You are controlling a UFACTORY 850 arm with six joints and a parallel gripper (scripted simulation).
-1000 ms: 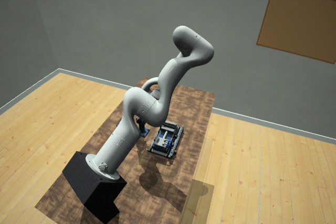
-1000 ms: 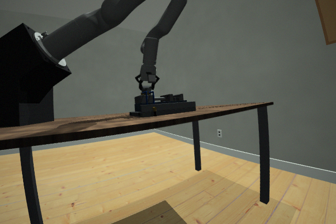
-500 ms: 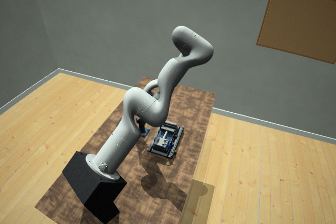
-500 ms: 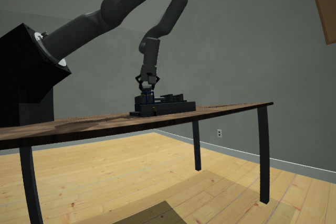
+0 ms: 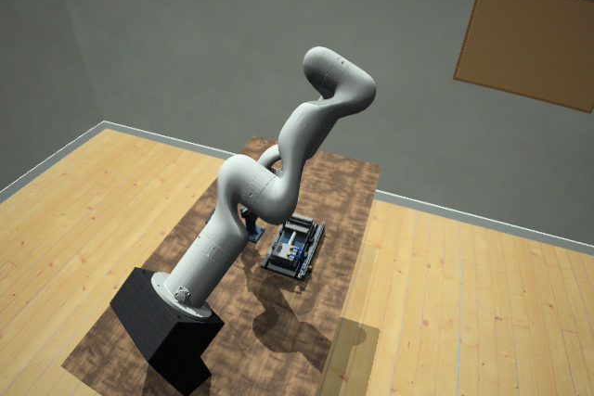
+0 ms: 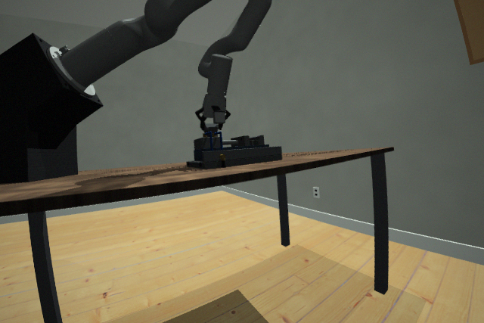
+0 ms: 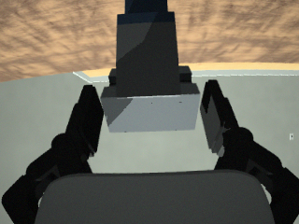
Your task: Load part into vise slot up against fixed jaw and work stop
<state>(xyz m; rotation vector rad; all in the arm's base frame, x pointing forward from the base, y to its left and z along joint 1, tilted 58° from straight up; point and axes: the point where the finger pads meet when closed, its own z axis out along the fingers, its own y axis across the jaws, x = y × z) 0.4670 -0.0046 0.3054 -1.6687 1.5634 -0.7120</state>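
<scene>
Now: the part 1 cm below my hand. From my hand the other things lie so: cylinder rod 12 cm behind, 16 cm to the right, 9 cm below; work stop 2 cm behind, 16 cm to the right, 8 cm below; V-block post 1 cm ahead, 1 cm to the left, 11 cm below.
</scene>
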